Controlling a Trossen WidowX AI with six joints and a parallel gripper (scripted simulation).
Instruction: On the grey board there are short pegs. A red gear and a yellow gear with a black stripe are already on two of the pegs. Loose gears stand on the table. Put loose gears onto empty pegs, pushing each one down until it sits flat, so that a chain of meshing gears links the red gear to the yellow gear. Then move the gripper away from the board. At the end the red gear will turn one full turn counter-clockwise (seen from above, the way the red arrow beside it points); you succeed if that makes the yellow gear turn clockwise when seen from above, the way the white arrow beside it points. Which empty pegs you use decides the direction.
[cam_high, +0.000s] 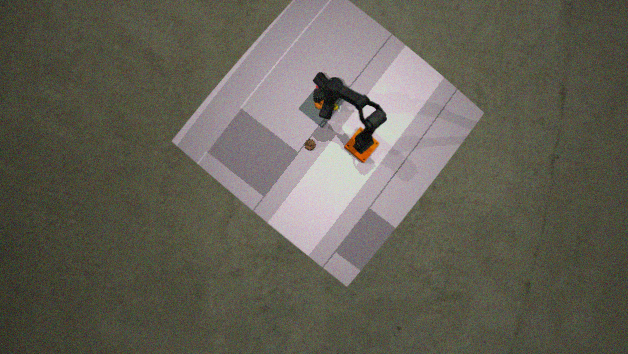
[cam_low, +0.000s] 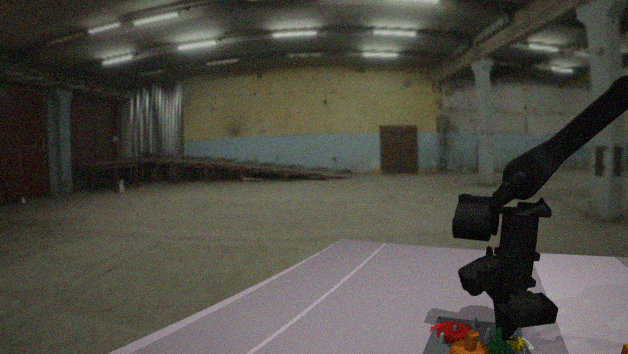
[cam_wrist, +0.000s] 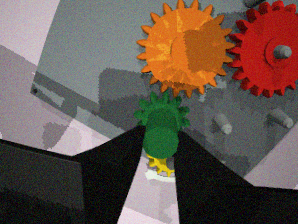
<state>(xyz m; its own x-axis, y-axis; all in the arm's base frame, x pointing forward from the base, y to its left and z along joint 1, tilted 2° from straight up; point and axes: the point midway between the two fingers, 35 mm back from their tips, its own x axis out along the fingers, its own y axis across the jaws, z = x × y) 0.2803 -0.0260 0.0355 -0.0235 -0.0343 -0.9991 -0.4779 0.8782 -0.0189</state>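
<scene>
Now: gripper tip 10 mm above the small green gear. From my gripper tip the other things lie so: orange gear: 50 mm ahead, 20 mm to the left, 20 mm below; then yellow gear: 30 mm to the right, 30 mm below, 20 mm behind; then red gear: 90 mm ahead, 30 mm to the right, 30 mm below.
</scene>
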